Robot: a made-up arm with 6 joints.
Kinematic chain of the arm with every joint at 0, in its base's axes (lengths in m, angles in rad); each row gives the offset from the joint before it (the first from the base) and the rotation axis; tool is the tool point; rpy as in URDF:
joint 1: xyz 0 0 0.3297 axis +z
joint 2: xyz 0 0 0 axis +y
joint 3: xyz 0.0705 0 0.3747 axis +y
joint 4: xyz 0.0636 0 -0.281 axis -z
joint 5: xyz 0 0 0 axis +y
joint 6: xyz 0.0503 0 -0.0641 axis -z
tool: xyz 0 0 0 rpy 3.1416 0 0
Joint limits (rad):
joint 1: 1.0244..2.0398
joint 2: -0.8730..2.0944
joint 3: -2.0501..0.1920
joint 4: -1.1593..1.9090
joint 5: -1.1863..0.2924
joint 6: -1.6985..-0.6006
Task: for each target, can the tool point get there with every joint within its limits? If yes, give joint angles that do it. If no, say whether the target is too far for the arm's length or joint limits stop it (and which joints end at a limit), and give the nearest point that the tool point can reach.
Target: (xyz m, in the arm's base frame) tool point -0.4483 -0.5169 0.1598
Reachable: no: joint limits stop it (at a limit: joint 2, joint 4) | nearest point -0.0519 -0.0599 0.1135 | short by 0.607 m
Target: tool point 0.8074 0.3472 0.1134
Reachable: no: too far | nearest point 0.3910 0.4901 0.1419 | short by 0.441 m
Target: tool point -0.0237 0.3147 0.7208
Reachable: yes | joints 1.7022 -0.3076 -0.9814 0.3472 -0.0287 -1.3450
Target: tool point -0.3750 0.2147 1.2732
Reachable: no: too far | nearest point -0.1518 0.2038 0.9840 | short by 0.366 m
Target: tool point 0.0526 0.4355 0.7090
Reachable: yes | joints 1.4508 0.0251 -1.2654 0.0007 -0.1433 -1.5553
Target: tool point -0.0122 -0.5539 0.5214
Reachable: no: joint limits stop it (at a limit: joint 2, joint 3, joint 5) | nearest point -0.0071 -0.3242 0.9075 | short by 0.449 m
